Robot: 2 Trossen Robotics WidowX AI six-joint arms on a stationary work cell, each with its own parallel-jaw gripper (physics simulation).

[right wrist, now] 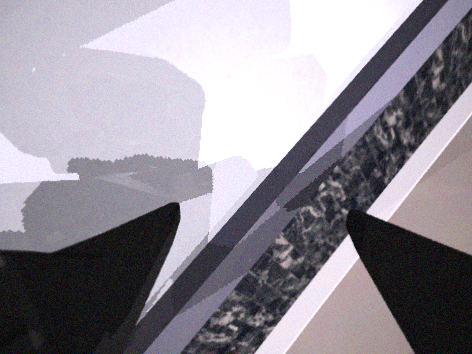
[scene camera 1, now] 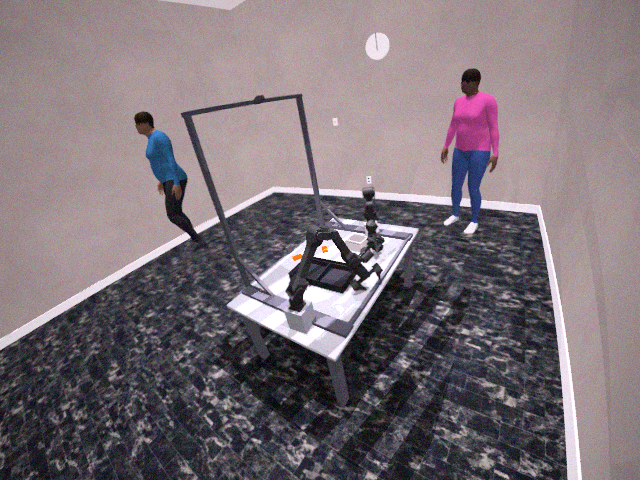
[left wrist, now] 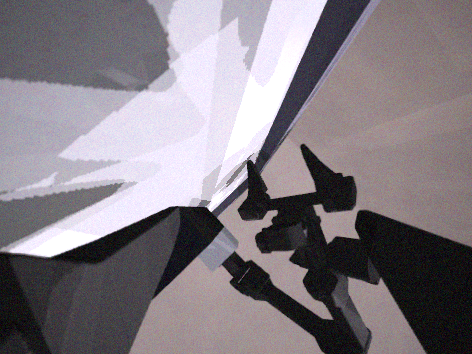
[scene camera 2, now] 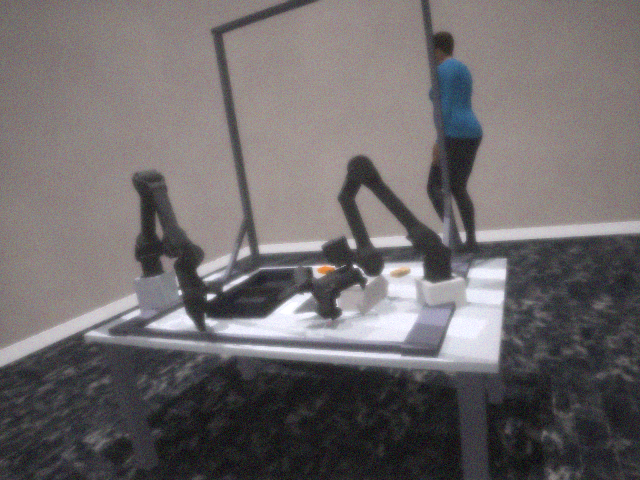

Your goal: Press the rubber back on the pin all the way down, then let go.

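Seen in the pictures: left gripper, fingertip midpoint: [left wrist: 267,216] [scene camera 2: 285,306]; right gripper, fingertip midpoint: [right wrist: 262,213] [scene camera 1: 373,284] [left wrist: 273,153] [scene camera 2: 204,330]; left arm's base, link origin: [scene camera 2: 438,278]; right arm's base, link origin: [scene camera 1: 297,305] [scene camera 2: 153,274].
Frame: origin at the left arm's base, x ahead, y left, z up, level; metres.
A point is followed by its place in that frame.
Observation:
My left gripper [scene camera 2: 328,307] [left wrist: 267,216] {x 0.408, y -0.060, z -0.013 m} is open and empty, low over the white table [scene camera 2: 475,333] {x 0.017, y 0.213, z -0.072 m} [scene camera 1: 323,340] {x 0.954, y -0.377, z -0.072 m} near its middle. A pale block [scene camera 2: 371,291] {x 0.167, y -0.080, z -0.025 m} lies just beside it. My right gripper [scene camera 2: 198,318] [right wrist: 262,213] {x 0.637, y -0.095, z -0.050 m} is open and empty, pointing down at the dark border strip [right wrist: 284,172] {x 0.615, y -0.077, z -0.061 m} along the table's edge; it also shows in the left wrist view [left wrist: 277,156]. Two small orange pieces [scene camera 1: 297,257] {x 0.234, y -0.555, z -0.057 m} [scene camera 1: 324,249] {x 0.177, y -0.364, z -0.057 m} [scene camera 2: 326,270] {x 0.221, y -0.537, z -0.059 m} [scene camera 2: 400,271] {x -0.001, y -0.323, z -0.055 m} lie on the table behind the arms. I cannot make out the rubber or the pin as such.
A black tray [scene camera 1: 332,278] {x 0.508, y -0.320, z -0.066 m} [scene camera 2: 256,295] {x 0.492, y -0.383, z -0.061 m} lies flat between the arms. A tall dark frame [scene camera 1: 242,103] {x 0.220, y -0.655, z 0.960 m} [scene camera 2: 230,119] {x 0.488, y -0.839, z 0.586 m} stands along the table's far side. A person in blue [scene camera 1: 163,162] [scene camera 2: 453,105] and a person in pink [scene camera 1: 472,143] stand away from the table.

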